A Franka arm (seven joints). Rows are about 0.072 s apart.
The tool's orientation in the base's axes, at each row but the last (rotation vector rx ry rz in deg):
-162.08, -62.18, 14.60
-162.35, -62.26, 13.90
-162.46, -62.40, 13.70
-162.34, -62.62, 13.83
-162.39, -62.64, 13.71
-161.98, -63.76, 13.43
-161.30, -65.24, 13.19
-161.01, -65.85, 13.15
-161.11, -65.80, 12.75
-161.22, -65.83, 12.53
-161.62, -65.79, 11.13
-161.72, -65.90, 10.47
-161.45, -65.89, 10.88
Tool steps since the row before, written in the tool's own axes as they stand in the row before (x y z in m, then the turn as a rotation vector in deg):
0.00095, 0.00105, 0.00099, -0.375, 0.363, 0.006
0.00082, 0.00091, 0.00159, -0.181, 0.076, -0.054
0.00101, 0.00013, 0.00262, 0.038, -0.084, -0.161
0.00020, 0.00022, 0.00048, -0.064, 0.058, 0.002
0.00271, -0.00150, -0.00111, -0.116, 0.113, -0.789
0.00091, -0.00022, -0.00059, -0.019, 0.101, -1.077
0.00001, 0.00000, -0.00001, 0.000, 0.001, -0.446
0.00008, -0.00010, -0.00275, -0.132, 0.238, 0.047
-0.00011, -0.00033, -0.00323, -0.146, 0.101, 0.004
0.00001, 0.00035, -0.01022, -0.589, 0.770, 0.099
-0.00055, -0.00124, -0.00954, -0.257, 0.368, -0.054
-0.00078, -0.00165, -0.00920, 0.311, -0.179, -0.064
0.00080, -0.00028, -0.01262, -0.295, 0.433, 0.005
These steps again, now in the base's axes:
0.00119, -0.00011, -0.00125, -0.038, -0.520, -0.017
0.00091, -0.00007, -0.00179, -0.073, -0.180, 0.062
0.00035, 0.00067, -0.00271, 0.002, 0.083, 0.166
0.00020, -0.00001, -0.00053, -0.009, -0.086, -0.003
0.00119, 0.00290, 0.00100, 0.131, -0.186, 0.773
0.00061, 0.00076, 0.00051, 0.244, -0.120, 1.047
0.00001, 0.00001, 0.00001, 0.079, -0.015, 0.439
0.00047, 0.00004, 0.00271, 0.062, -0.260, -0.067
0.00025, 0.00005, 0.00324, -0.034, -0.174, -0.004
0.00196, -0.00058, 0.01002, 0.097, -0.958, -0.149
0.00020, 0.00016, 0.00963, 0.079, -0.444, 0.027
-0.00037, 0.00029, 0.00937, 0.106, 0.343, 0.062
0.00226, 0.00028, 0.01244, 0.089, -0.515, -0.038

